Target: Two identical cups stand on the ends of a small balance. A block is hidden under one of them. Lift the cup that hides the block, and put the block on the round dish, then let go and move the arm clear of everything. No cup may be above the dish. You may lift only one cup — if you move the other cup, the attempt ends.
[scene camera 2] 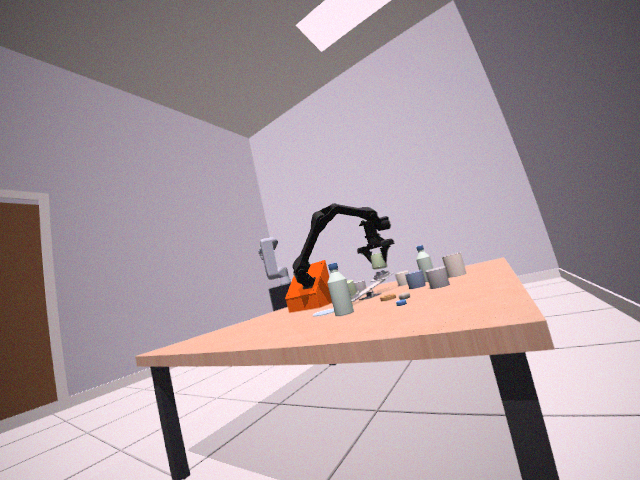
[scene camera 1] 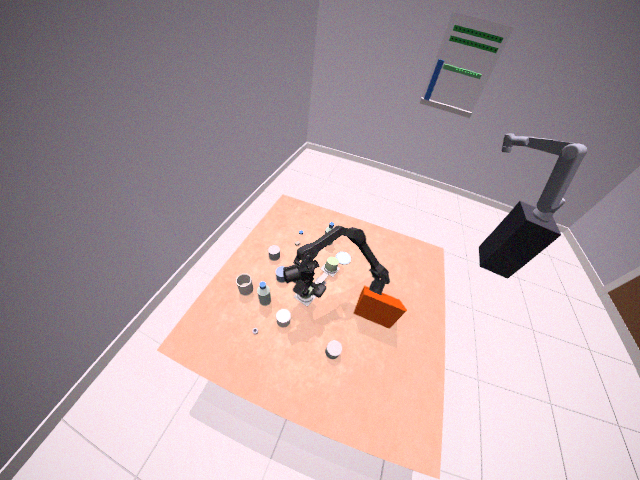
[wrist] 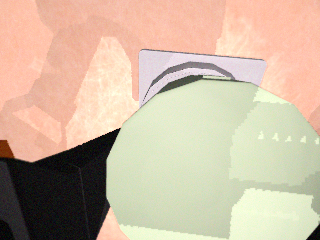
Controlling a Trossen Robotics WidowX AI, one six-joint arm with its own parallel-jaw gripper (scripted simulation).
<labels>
The gripper (wrist: 199, 139) carries a pale green cup (wrist: 205, 150).
</labels>
